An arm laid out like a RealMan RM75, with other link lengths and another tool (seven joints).
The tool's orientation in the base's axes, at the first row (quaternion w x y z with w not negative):
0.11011 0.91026 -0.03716 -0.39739
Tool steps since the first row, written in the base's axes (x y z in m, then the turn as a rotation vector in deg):
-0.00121 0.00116 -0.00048 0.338 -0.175 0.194
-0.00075 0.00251 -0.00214 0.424 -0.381 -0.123
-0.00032 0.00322 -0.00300 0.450 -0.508 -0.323
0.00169 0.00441 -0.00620 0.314 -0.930 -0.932
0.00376 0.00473 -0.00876 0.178 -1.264 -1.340
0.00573 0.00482 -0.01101 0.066 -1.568 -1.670
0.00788 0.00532 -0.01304 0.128 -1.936 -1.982
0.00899 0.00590 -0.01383 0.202 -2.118 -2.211
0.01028 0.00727 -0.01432 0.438 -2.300 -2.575
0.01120 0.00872 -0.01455 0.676 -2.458 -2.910
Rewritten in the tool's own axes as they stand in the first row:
-0.00066 -0.00126 0.00100 0.119 0.222 -0.345
0.00063 -0.00295 0.00153 0.436 0.351 -0.164
0.00143 -0.00383 0.00166 0.616 0.429 -0.029
0.00490 -0.00568 0.00210 1.025 0.697 0.544
0.00809 -0.00654 0.00222 1.276 0.925 0.970
0.01103 -0.00711 0.00225 1.483 1.143 1.322
0.01387 -0.00802 0.00193 1.805 1.430 1.545
0.01510 -0.00874 0.00154 2.048 1.556 1.673
0.01612 -0.01016 0.00069 2.497 1.654 1.772
0.01669 -0.01161 -0.00008 2.923 1.736 1.846

